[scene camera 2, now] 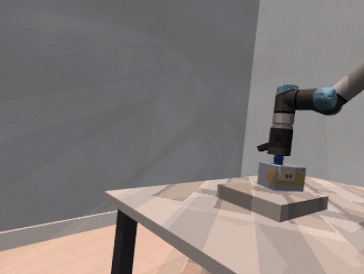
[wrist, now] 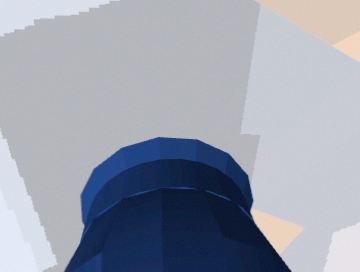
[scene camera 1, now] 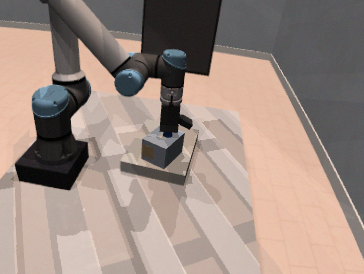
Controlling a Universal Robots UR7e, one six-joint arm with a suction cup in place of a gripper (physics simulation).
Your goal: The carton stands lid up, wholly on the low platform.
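Frame: origin at the arm's base, x right, y ahead, z up, level; centimetres.
Seen in the pictures: hand, its tool point: point(wrist: 168, 174) point(scene camera 1: 167, 137); arm's base, origin of its link: point(scene camera 1: 56, 152).
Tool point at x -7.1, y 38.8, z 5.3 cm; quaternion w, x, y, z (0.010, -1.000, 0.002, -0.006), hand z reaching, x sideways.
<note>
Offsets run from my tool point to a thing's top centre. "*": to the spot under its first point. Level surfaces: height alone.
The carton @[dx +0.5, dy -1.4, dz +1.0 cm] point(scene camera 1: 162, 151) point(scene camera 2: 281, 178) is a blue-grey box with tan patches and a white barcode label on its sides. It stands upright on the low platform @[dx -7.0, dy -1.1, dz -7.9 cm] point(scene camera 1: 150, 170) point(scene camera 2: 250, 200), turned a little against the platform's edges, and its visible base lies inside them. Its top face @[* dx -0.5, dy +2.6, dz +1.0 cm] point(wrist: 125, 90) fills much of the wrist view. My gripper point(scene camera 1: 168, 134) point(scene camera 2: 278, 161) point(wrist: 167, 167), a blue suction cup, points straight down at the top face, touching it or very close; a small gap cannot be ruled out. The cup is open, with no lift of the carton visible. The carton's far underside is hidden.
The arm's black base block point(scene camera 1: 50, 167) stands on the table @[dz -12.7 cm] point(scene camera 1: 90, 215) point(scene camera 2: 200, 225), left of the platform in scene camera 1. A dark upright panel point(scene camera 1: 180, 35) stands behind the arm. The table's right edge lies beyond the platform.
</note>
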